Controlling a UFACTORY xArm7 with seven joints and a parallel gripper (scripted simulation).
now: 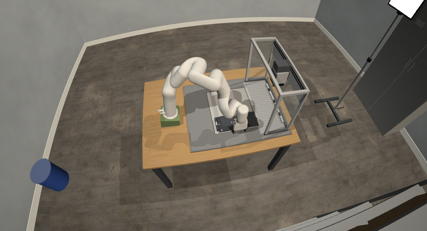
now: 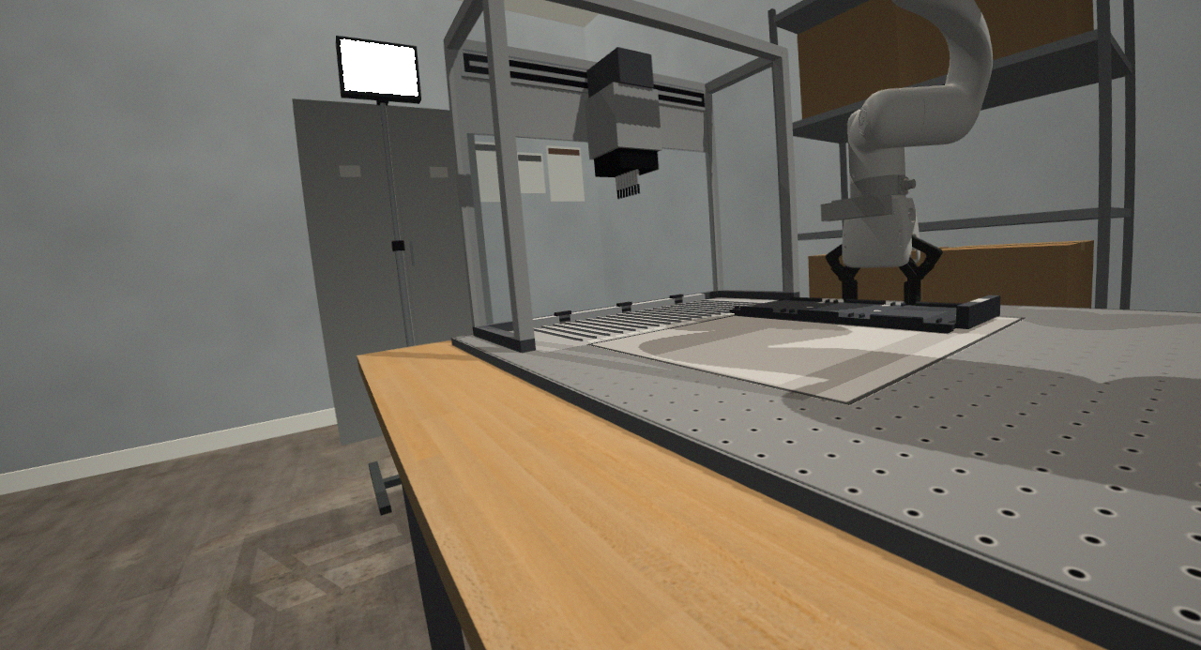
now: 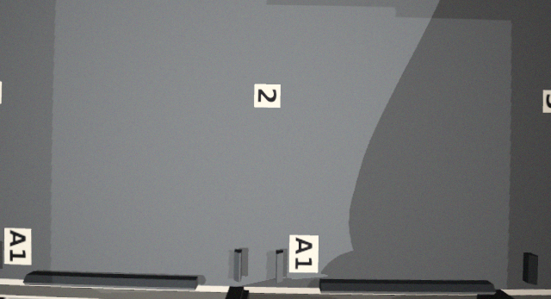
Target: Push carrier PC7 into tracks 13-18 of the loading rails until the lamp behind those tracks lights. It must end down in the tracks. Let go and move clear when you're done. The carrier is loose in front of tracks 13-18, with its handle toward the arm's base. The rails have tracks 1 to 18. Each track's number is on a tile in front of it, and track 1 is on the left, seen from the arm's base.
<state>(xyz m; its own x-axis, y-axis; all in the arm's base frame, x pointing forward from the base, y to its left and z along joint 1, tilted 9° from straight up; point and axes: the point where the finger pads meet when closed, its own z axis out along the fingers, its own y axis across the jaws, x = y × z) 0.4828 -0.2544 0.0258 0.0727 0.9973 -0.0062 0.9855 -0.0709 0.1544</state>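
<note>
The carrier PC7 lies 1 cm ahead of my hand and 8 cm to the left of it. From my hand the other things lie so: dark pipetting head 35 cm ahead, 19 cm to the left, 33 cm above.
</note>
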